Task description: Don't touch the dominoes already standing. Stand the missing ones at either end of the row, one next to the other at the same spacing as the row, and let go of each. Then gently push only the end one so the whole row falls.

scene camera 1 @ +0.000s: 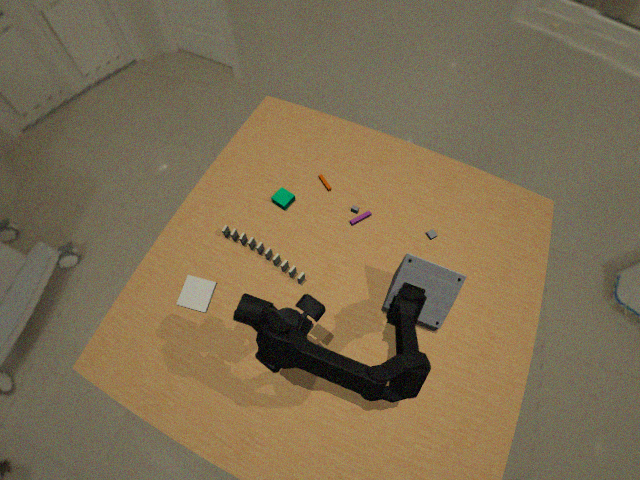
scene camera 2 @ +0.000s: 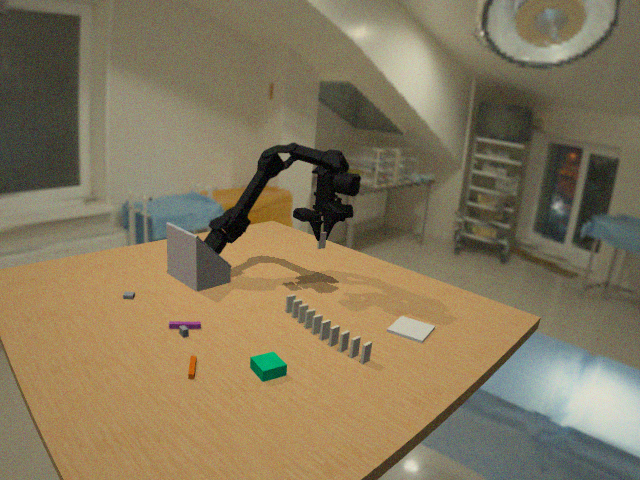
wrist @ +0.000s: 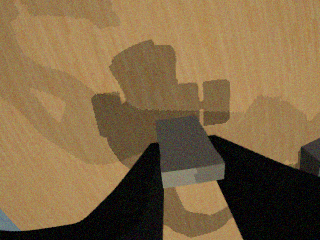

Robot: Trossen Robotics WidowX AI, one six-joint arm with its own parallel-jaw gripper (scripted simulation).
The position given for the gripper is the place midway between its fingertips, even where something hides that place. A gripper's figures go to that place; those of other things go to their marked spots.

The gripper [scene camera 2: 321,240] is 1.38 m from the lens. A green block [scene camera 2: 268,366]: 0.97 m from the lens.
